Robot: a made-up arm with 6 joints. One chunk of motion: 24 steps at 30 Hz.
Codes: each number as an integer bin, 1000 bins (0 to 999) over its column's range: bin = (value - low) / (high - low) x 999, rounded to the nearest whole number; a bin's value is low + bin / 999 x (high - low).
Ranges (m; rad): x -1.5..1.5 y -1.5..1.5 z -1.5..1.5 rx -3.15..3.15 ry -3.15..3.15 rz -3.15..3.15
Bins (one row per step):
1: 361 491 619 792 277 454
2: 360 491 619 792 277 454
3: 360 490 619 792 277 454
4: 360 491 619 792 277 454
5: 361 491 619 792 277 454
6: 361 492 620 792 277 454
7: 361 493 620 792 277 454
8: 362 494 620 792 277 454
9: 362 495 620 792 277 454
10: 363 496 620 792 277 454
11: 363 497 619 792 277 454
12: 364 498 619 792 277 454
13: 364 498 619 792 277 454
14: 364 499 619 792 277 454
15: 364 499 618 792 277 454
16: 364 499 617 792 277 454
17: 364 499 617 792 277 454
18: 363 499 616 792 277 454
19: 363 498 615 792 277 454
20: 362 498 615 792 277 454
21: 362 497 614 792 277 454
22: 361 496 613 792 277 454
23: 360 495 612 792 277 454
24: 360 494 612 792 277 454
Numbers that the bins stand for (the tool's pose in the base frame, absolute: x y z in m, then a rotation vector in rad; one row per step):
1: -0.4159 -0.0255 0.3589 1.8446 -1.4032 -0.2869
2: -0.4189 -0.0255 0.3589 1.8446 -1.4032 -0.2869
3: -0.4189 -0.0285 0.3589 1.8446 -1.4032 -0.2869
4: -0.4189 -0.0255 0.3589 1.8446 -1.4032 -0.2869
5: -0.4159 -0.0255 0.3589 1.8446 -1.4032 -0.2869
6: -0.4159 -0.0225 0.3619 1.8446 -1.4032 -0.2869
7: -0.4159 -0.0195 0.3619 1.8446 -1.4032 -0.2869
8: -0.4129 -0.0165 0.3619 1.8446 -1.4032 -0.2869
9: -0.4129 -0.0135 0.3619 1.8446 -1.4032 -0.2869
10: -0.4099 -0.0105 0.3619 1.8446 -1.4032 -0.2869
11: -0.4099 -0.0075 0.3589 1.8446 -1.4032 -0.2869
12: -0.4069 -0.0045 0.3589 1.8446 -1.4032 -0.2869
13: -0.4069 -0.0045 0.3589 1.8446 -1.4032 -0.2869
14: -0.4069 -0.0015 0.3589 1.8446 -1.4032 -0.2869
15: -0.4069 -0.0015 0.3559 1.8446 -1.4032 -0.2869
16: -0.4069 -0.0015 0.3529 1.8446 -1.4032 -0.2869
17: -0.4069 -0.0015 0.3529 1.8446 -1.4032 -0.2869
18: -0.4099 -0.0015 0.3498 1.8446 -1.4032 -0.2869
19: -0.4099 -0.0045 0.3468 1.8446 -1.4032 -0.2869
20: -0.4129 -0.0045 0.3468 1.8446 -1.4032 -0.2869
21: -0.4129 -0.0075 0.3438 1.8446 -1.4032 -0.2869
22: -0.4159 -0.0105 0.3408 1.8446 -1.4032 -0.2869
23: -0.4189 -0.0135 0.3378 1.8446 -1.4032 -0.2869
24: -0.4189 -0.0165 0.3378 1.8446 -1.4032 -0.2869

